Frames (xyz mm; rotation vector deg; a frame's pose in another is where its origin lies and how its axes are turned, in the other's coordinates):
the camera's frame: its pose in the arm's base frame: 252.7 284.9 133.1 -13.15 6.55 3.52
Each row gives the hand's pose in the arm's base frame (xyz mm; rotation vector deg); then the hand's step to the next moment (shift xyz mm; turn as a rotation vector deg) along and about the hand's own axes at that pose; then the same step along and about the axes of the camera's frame.
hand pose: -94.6 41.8 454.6 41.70 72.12 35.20
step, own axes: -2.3 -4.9 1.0 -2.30 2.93 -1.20
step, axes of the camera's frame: 0.6 -4.4 -3.2 -2.10 -0.38 3.28
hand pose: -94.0 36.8 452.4 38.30 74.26 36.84
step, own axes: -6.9 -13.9 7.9 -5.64 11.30 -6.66
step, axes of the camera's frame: 7.3 -14.0 -7.4 -9.17 1.69 10.82
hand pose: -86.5 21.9 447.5 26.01 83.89 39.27
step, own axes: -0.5 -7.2 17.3 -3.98 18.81 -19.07
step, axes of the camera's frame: 18.2 -4.0 -1.8 -22.55 6.98 13.26
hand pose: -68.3 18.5 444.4 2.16 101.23 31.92
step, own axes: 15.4 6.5 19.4 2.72 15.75 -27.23
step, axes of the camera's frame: 14.4 19.2 -8.9 -30.52 5.60 5.82
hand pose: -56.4 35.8 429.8 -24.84 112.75 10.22
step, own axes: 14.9 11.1 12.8 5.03 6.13 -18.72
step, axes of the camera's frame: 4.0 15.0 -16.4 -20.32 -0.52 0.47
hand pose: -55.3 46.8 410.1 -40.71 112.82 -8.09
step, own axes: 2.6 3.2 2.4 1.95 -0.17 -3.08
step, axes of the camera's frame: 0.4 2.7 -3.9 -3.25 -1.53 -0.67
